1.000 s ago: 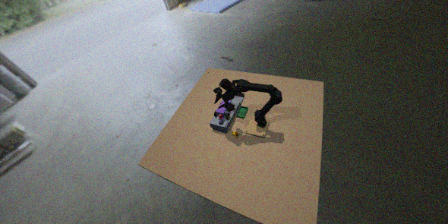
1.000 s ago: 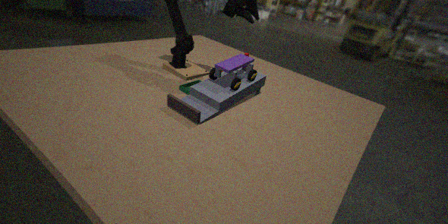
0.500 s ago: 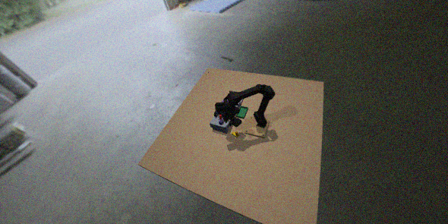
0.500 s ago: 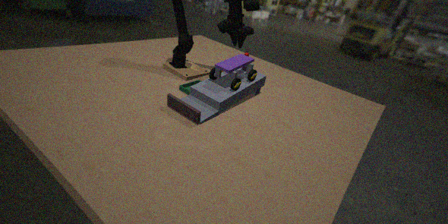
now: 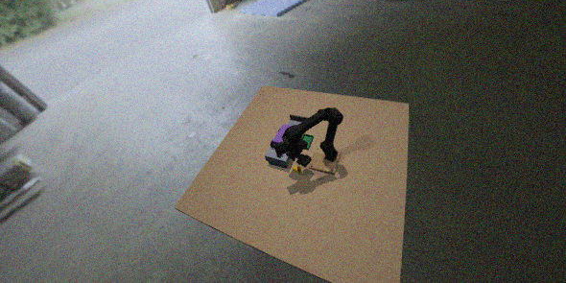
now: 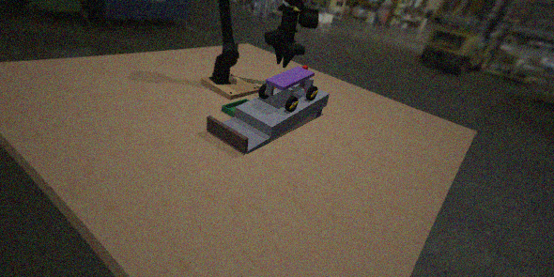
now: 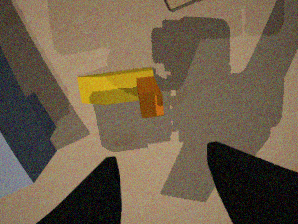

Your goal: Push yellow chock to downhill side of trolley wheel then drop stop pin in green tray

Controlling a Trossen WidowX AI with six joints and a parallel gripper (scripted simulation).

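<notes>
Right now my gripper tip is 20 mm short of the yellow chock, 10 mm to the left of it and 100 mm above it. The rest, counted from my gripper tip: dark lip: 240 mm ahead, 390 mm to the right, 90 mm below; then red-headed stop pin: 140 mm ahead, 10 mm to the right, 10 mm above; then trolley: 180 mm ahead, 120 mm to the right, 10 mm below.
</notes>
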